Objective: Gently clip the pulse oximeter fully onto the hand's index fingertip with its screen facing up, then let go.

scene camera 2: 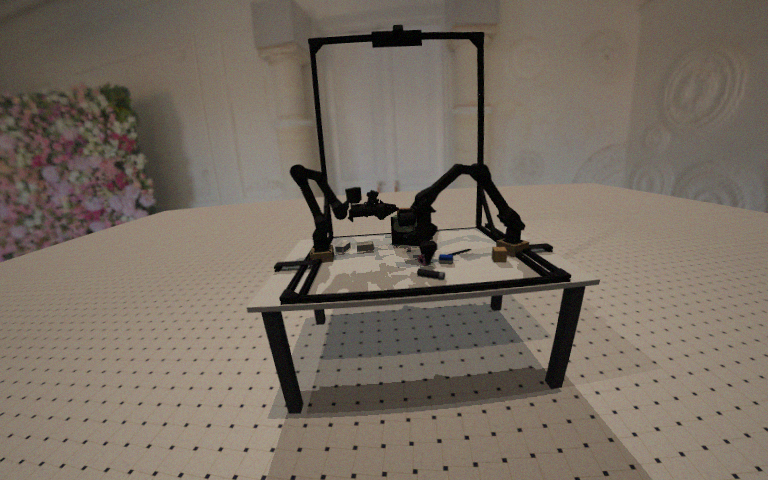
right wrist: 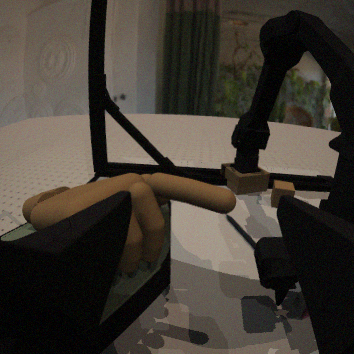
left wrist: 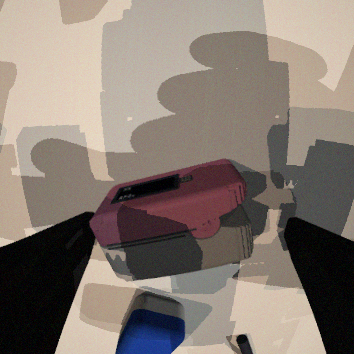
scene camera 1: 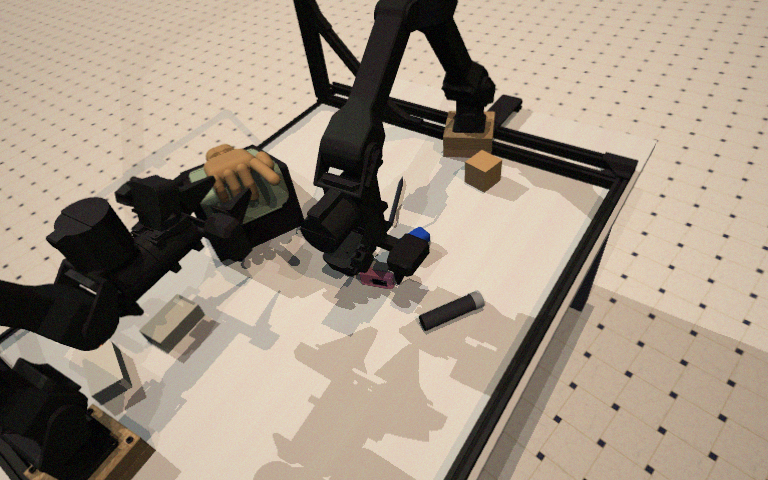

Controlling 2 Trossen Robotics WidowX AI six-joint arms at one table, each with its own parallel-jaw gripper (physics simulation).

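Frame: origin at the left arm's base, x back, y left, z down, level; centimetres.
Seen in the pictures: left gripper, fingertip midpoint: (scene camera 2: 425, 260) (left wrist: 194, 226) (scene camera 1: 377, 272); right gripper, fingertip midpoint: (scene camera 2: 397, 207) (right wrist: 207, 203) (scene camera 1: 231, 183); left arm's base, origin of the base link: (scene camera 2: 512, 241) (right wrist: 244, 167) (scene camera 1: 469, 123); right arm's base, origin of the base link: (scene camera 2: 321, 249) (scene camera 1: 82, 454).
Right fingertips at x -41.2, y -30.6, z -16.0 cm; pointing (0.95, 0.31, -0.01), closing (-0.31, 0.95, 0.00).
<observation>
Pixels of each thing's top centre, then the offset from my right fingertips to it.
- pulse oximeter, middle of its top: (left wrist: 172, 243) (scene camera 1: 377, 268) dx +1.3, dy +19.2, dz +17.8 cm
- blue block, middle of its top: (scene camera 1: 413, 236) (scene camera 2: 446, 255) dx +9.1, dy +23.8, dz +17.7 cm
- dark pen, middle of its top: (right wrist: 241, 229) (scene camera 1: 396, 197) dx +21.4, dy +18.3, dz +20.0 cm
- dark cylinder, middle of its top: (scene camera 1: 451, 305) (scene camera 2: 430, 270) dx -4.1, dy +31.9, dz +18.2 cm
- wooden cube, middle of its top: (scene camera 1: 483, 160) (right wrist: 284, 184) (scene camera 2: 499, 248) dx +28.8, dy +34.3, dz +15.9 cm
The pulse oximeter (scene camera 1: 377, 278) (left wrist: 170, 215), with a pink upper shell and grey lower shell, lies on the table with its dark screen up. My left gripper (scene camera 1: 376, 275) (left wrist: 194, 226) is open and low over it, pointing down; in the left wrist view the oximeter shows between the fingertips, nearer the left one. The tan hand (scene camera 1: 226, 164) (right wrist: 85, 200) rests on a green-topped black stand (scene camera 1: 291, 206). Its index finger (scene camera 1: 265, 169) (right wrist: 200, 193) sticks out, the tip bare. My right gripper (scene camera 1: 231, 185) (right wrist: 207, 203) is part open beside the hand, holding nothing.
A blue block (scene camera 1: 419, 233) (left wrist: 152, 332) and a dark pen (scene camera 1: 397, 200) (right wrist: 241, 231) lie near the oximeter. A dark cylinder (scene camera 1: 449, 311) lies right of it, a wooden cube (scene camera 1: 483, 169) stands by the left arm's base, and two grey blocks (scene camera 1: 172, 322) (scene camera 1: 104, 370) lie below the right arm.
</observation>
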